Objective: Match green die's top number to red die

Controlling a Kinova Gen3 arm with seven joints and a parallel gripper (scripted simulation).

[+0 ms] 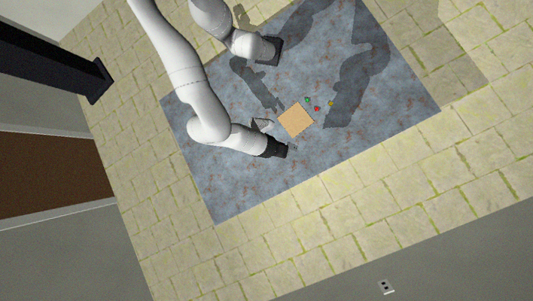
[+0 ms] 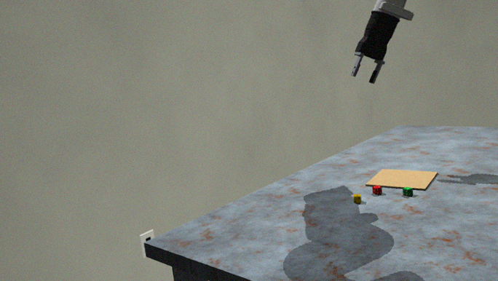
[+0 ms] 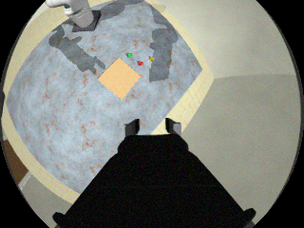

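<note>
The green die is 260 mm below my hand, 220 mm to the left of it and 150 mm behind it. From my hand the other things lie so: red die (260 mm below, 220 mm to the left, 80 mm behind); then tan mat (270 mm below, 110 mm to the left, 110 mm behind); then yellow die (290 mm to the left, 260 mm below, 60 mm behind).
</note>
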